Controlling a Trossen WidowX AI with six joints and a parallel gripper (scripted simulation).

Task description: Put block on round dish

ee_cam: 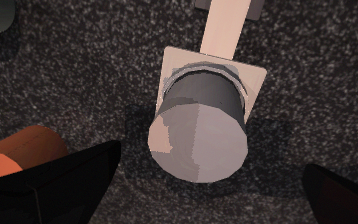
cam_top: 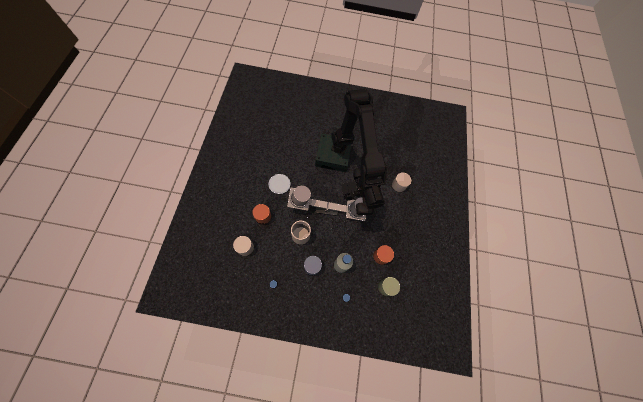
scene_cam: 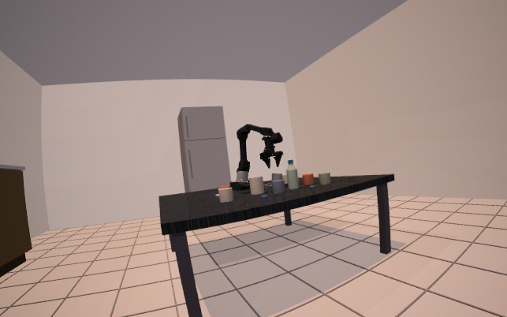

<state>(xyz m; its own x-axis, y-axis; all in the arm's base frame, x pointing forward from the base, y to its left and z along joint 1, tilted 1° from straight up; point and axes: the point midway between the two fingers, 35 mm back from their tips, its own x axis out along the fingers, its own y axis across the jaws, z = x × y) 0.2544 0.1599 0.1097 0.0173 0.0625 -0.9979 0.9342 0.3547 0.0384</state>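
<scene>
Now: the grey cup 70 mm below my gripper tip and 30 mm to the left of it. Also, from my gripper tip: balance (120 mm to the right, 110 mm below, 40 mm ahead); then pale green block (90 mm below, 10 mm to the left); then bottle (250 mm ahead, 20 mm to the left, 20 mm below).
</scene>
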